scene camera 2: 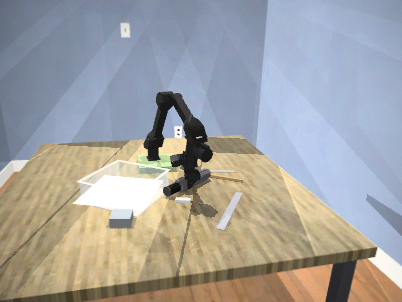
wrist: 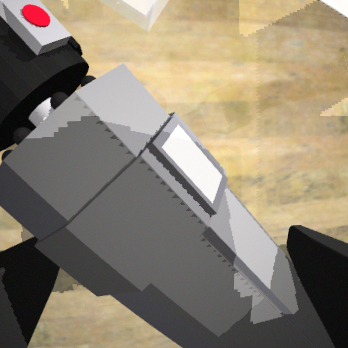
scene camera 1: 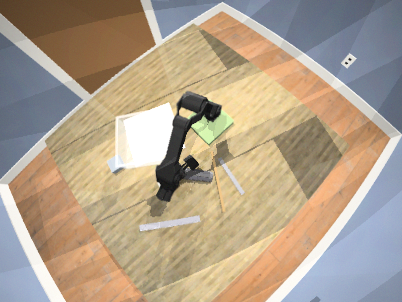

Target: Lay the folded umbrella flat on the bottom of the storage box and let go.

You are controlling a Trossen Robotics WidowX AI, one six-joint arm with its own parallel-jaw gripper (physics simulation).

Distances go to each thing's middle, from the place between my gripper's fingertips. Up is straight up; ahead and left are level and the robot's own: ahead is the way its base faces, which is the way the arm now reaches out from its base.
Right now the storage box (scene camera 2: 120,185) is 26 cm to the right of my hand and 2 cm above it.
